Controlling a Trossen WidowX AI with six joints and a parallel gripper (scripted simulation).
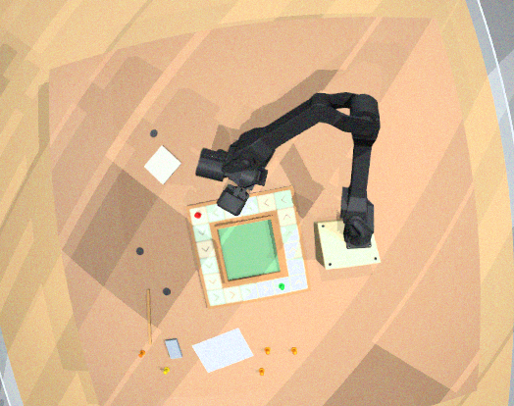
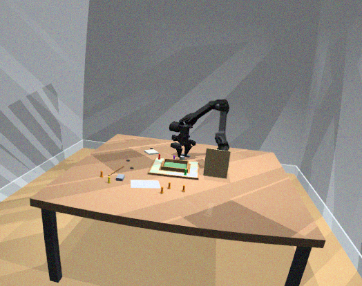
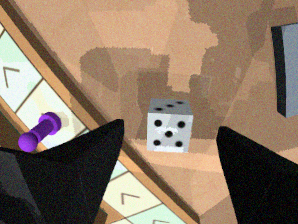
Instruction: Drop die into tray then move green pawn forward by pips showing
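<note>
Now: the white die 1 cm below my gripper tip. Round my gripper tip: green tray: 19 cm to the left, 2 cm below; then red pawn: 13 cm ahead, 9 cm to the left; then purple pawn: 8 cm to the left, 4 cm ahead.
</note>
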